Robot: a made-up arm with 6 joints.
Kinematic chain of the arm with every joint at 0, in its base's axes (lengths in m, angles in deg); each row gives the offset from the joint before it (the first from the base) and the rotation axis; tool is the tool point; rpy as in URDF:
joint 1: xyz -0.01 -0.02 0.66 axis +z
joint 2: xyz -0.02 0 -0.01 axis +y
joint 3: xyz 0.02 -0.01 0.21 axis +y
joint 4: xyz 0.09 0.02 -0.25 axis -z
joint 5: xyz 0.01 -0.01 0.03 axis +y
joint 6: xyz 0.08 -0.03 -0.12 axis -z
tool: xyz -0.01 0.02 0.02 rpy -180 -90 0
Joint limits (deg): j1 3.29..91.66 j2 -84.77..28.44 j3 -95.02..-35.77 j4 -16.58..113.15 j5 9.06..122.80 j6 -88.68..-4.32
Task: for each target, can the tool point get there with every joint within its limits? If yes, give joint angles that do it. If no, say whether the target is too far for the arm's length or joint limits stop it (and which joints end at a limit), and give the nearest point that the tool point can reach.
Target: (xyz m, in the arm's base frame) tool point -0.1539 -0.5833 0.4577
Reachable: no: joint limits stop it (at a limit: joint 1, joint 2, joint 3, joint 4, joint 5) | nearest point -0.1199 -0.3559 0.9065 | short by 0.504 m
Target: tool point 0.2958 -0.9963 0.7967
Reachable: no: too far | nearest point 0.0233 -0.4005 1.0178 | short by 0.691 m
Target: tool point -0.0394 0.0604 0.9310
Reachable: yes | joints 15.64 -66.79 -61.47 69.94 95.82 -67.20
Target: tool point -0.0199 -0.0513 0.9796
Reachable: yes | joints 34.04 -73.39 -64.10 -4.05 70.12 -24.70
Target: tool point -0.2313 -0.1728 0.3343
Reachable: no: joint limits stop it (at a limit: joint 1, joint 2, joint 3, joint 6) | nearest point -0.0734 0.1107 0.5487 | short by 0.389 m
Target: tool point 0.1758 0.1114 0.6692
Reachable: yes | joints 37.95 1.03 -50.52 17.15 80.85 -79.29
